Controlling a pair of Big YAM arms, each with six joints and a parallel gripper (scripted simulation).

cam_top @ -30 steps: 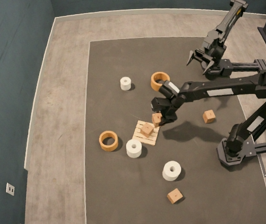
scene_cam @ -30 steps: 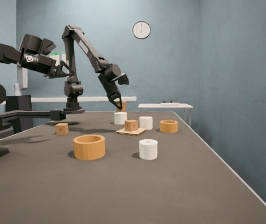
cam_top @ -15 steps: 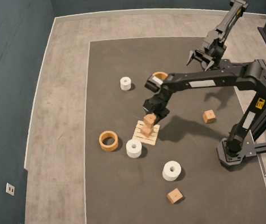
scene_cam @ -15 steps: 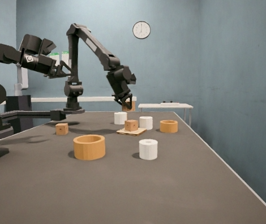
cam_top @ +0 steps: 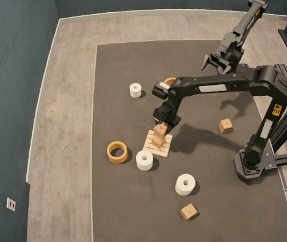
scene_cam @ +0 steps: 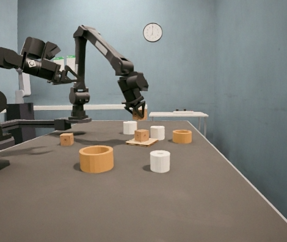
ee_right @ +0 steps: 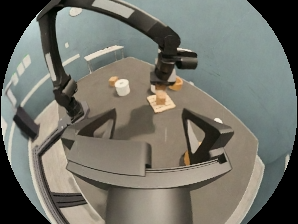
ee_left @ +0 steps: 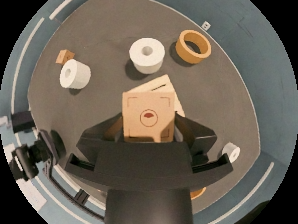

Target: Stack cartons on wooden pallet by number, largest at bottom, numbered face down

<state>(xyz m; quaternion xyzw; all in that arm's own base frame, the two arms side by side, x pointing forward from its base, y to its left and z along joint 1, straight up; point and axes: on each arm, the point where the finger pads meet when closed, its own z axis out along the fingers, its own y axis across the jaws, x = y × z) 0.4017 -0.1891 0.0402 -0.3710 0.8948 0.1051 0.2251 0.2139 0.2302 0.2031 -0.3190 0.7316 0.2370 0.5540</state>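
The carton is 10 mm ahead of my left hand and 100 mm below it. Also, from my left hand: wooden pallet: 10 mm ahead, 130 mm below.
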